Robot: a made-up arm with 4 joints.
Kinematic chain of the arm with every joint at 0, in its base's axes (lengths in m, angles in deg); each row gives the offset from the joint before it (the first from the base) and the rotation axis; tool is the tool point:
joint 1: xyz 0 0 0.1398 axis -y
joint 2: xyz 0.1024 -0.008 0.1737 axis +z
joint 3: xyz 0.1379 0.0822 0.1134 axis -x
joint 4: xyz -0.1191 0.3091 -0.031 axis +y
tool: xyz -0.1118 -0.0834 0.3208
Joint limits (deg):
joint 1: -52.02..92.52
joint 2: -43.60..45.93
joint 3: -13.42..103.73
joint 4: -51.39..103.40
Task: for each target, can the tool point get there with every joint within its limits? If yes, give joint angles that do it. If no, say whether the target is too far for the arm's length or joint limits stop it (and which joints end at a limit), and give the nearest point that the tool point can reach.
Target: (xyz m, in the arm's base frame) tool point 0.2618 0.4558 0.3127
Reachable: yes | joints -24.76 14.50 53.41 46.97
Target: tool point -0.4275 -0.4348 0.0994
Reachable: no: joint limits stop it (at a limit: joint 2, joint 3, joint 4) | nearest point -0.1905 -0.1495 0.1218 | short by 0.372 m
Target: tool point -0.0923 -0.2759 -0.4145
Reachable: no: joint limits stop it (at a limit: joint 1, joint 2, joint 4) | nearest point -0.1181 -0.0405 -0.1634 | short by 0.345 m
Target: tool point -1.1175 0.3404 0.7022
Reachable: no: too far | nearest point -0.6206 0.1594 0.4596 | short by 0.582 m
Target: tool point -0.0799 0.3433 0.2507
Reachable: yes | joints -5.85 1.48 80.95 -17.45
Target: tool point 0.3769 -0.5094 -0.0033
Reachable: no: joint limits stop it (at a limit: joint 2, joint 3, joint 4) | nearest point 0.3633 -0.2309 0.0019 | short by 0.279 m
